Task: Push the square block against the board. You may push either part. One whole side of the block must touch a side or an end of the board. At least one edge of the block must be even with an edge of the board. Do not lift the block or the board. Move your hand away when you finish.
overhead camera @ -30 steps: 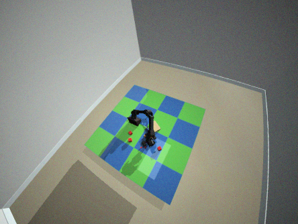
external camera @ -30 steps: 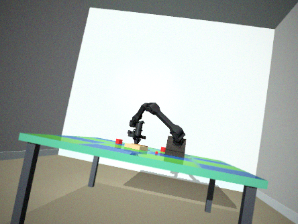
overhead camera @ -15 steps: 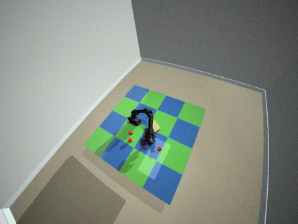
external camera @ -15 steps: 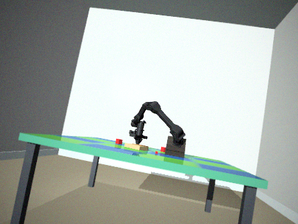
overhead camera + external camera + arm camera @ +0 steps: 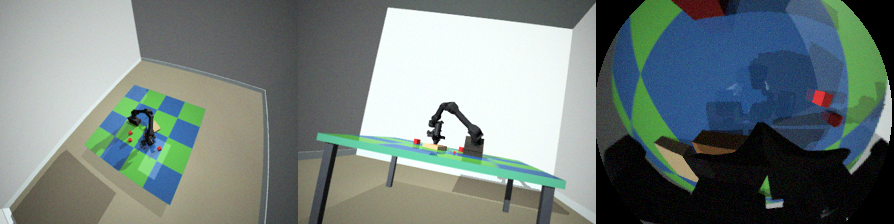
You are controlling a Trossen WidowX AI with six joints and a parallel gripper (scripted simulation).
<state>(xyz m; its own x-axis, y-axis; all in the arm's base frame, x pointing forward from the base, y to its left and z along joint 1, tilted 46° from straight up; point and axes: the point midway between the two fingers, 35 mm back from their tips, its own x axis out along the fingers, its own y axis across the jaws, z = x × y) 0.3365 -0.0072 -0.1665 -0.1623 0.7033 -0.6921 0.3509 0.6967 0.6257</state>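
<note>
Right now my gripper tip is 5 cm past the brown square block, 6 cm to the right of it and 1 cm below it. From my gripper tip the other things lie so: pale tan board: 6 cm behind, 21 cm to the left, 1 cm above.
</note>
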